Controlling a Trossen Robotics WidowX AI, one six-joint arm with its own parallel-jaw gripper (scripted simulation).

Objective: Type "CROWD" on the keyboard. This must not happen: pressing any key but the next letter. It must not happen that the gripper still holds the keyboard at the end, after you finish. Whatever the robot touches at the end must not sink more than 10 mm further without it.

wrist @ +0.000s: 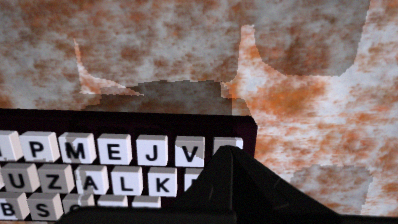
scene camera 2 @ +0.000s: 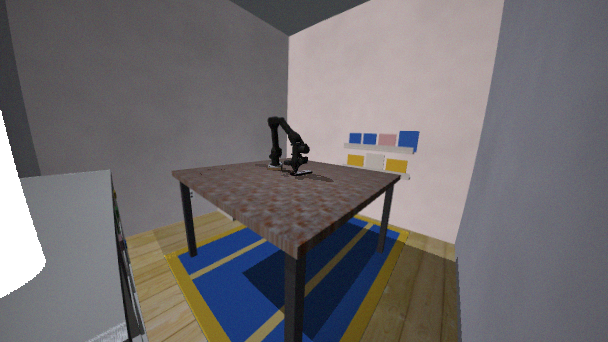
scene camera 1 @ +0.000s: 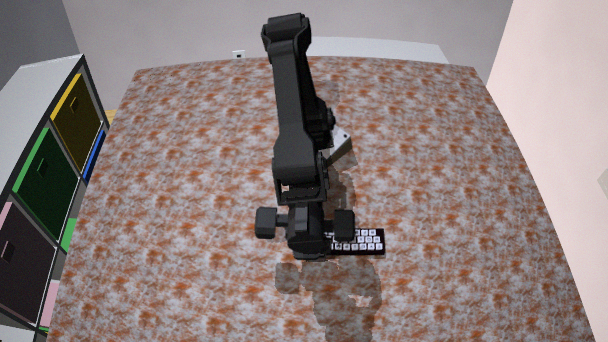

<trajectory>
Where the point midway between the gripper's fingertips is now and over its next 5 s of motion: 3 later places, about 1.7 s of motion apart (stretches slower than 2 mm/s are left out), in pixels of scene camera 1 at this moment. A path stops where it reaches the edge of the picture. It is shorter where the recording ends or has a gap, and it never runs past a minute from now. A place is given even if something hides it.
My gripper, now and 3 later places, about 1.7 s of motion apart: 304,245; 375,229; 372,233; 325,227
</trajectory>
